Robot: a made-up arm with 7 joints.
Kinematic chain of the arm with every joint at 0, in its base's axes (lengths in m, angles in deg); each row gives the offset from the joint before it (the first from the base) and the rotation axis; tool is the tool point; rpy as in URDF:
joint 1: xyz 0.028 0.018 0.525 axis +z
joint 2: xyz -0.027 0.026 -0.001 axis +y
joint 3: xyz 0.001 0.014 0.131 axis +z
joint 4: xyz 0.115 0.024 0 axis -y
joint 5: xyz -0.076 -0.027 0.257 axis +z
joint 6: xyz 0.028 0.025 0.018 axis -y
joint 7: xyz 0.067 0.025 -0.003 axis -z
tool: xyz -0.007 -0.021 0.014 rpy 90 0 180
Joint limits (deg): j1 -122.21..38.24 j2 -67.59..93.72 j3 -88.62..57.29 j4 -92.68..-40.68 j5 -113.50..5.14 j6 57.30..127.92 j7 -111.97..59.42
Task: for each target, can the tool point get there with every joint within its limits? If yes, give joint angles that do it. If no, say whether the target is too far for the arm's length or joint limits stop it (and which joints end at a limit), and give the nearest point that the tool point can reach.
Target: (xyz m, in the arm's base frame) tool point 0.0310 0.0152 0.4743
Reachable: no: joint limits stop it (at a limit: joint 4, joint 6, joint 7) | nearest point 0.2303 -0.1708 0.2190 | short by 0.373 m
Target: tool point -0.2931 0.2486 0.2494
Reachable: no: joint limits stop it (at a limit: joint 1, joint 2, joint 4, joint 6, joint 7) | nearest point -0.3084 0.1560 0.2667 | short by 0.095 m
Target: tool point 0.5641 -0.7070 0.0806
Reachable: no: too far | nearest point 0.3266 -0.3858 0.2862 | short by 0.449 m
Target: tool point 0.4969 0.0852 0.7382
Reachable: yes | joints -31.92 22.41 45.40 -55.98 -45.31 71.28 -21.40
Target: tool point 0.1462 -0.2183 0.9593
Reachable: yes | joints -9.48 -15.51 -40.59 -53.22 -53.12 82.66 -72.85
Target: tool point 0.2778 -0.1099 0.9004
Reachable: yes | joints 21.82 -21.47 -38.51 -72.40 -37.77 89.93 10.49
